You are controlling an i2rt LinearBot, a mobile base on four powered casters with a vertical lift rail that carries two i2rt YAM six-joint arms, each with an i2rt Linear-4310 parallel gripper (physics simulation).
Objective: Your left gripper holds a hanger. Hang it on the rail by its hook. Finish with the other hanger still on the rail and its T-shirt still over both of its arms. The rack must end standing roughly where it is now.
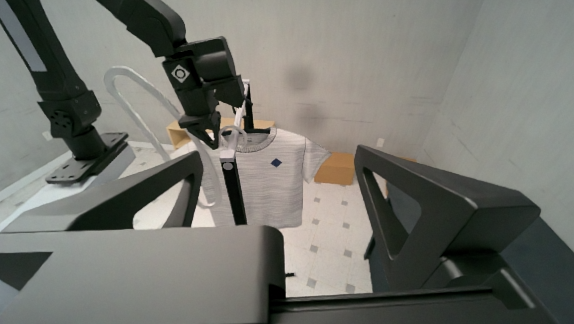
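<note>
My left gripper [216,148] is shut on the white hanger [141,82] near the base of its hook. The hanger is steeply tilted. Its hook curves across the white rail [239,119] toward the near end; whether it rests on the rail I cannot tell. The white-grey T-shirt [270,187] with a dark blue diamond hangs behind the rack's black near post [234,192]. The other hanger, black [259,131], shows at the shirt's neckline; its hook is mostly hidden by the left gripper and rail. My right gripper [278,156] is open, its fingers in the foreground, apart from the rack.
The left arm's black base [90,155] stands at the left. A wooden shelf [178,136] is behind the rack. An orange-brown box [336,169] is on the floor right of the shirt. A dark blue object [542,260] is at the lower right. Walls stand behind and at the right.
</note>
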